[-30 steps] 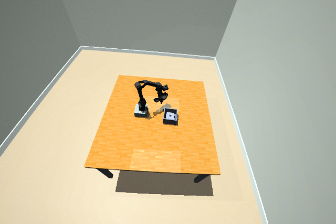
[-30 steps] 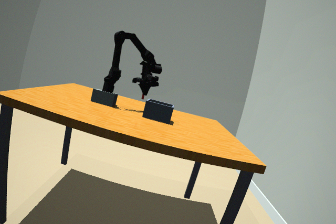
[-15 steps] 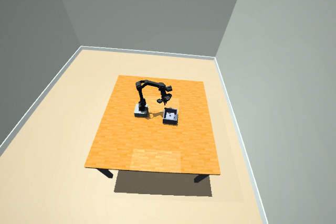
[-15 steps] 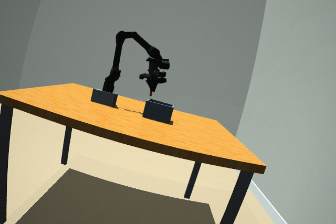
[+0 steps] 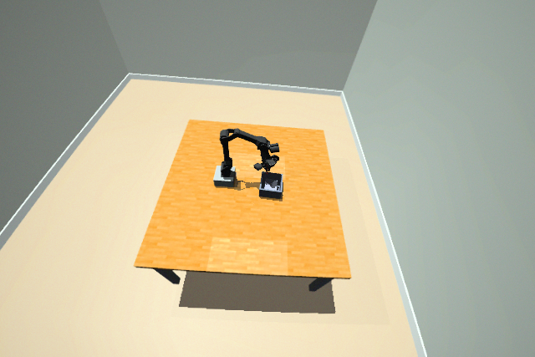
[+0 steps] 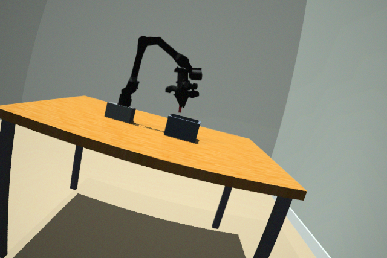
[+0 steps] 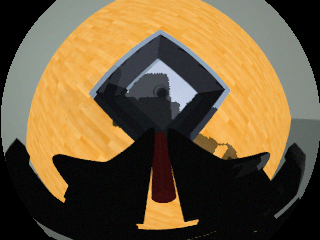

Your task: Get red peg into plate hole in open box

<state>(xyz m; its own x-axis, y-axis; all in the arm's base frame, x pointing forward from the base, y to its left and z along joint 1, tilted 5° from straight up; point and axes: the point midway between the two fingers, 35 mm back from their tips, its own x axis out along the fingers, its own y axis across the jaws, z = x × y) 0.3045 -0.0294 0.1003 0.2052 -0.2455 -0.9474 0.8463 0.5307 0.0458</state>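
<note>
My gripper tip is 10 cm above the pale plate, 5 cm to the left of it and 3 cm short of it. From my gripper tip the other things lie so: dark box (12 cm below, 5 cm to the right, 3 cm ahead); red peg (2 cm to the left, 1 cm behind, 1 cm above).
</note>
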